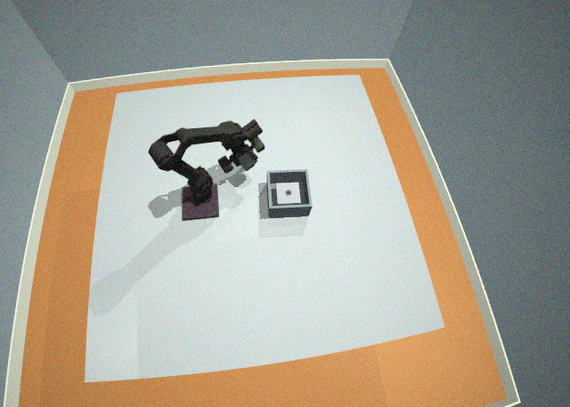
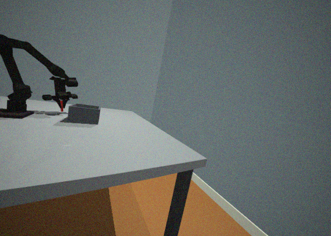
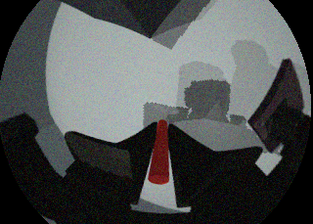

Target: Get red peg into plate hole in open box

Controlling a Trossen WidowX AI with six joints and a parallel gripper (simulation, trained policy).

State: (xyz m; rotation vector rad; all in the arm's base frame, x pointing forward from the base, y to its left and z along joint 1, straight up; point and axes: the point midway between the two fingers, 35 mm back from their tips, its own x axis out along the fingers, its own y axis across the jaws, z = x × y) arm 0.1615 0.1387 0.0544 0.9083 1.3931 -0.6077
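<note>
The plate is 180 mm ahead of my gripper tip, 150 mm to the right of it and 10 mm above it. Also, from my gripper tip: grey box: 180 mm ahead, 150 mm to the right, 10 mm below; then red peg: 20 mm above, 10 mm to the left, 10 mm behind.
</note>
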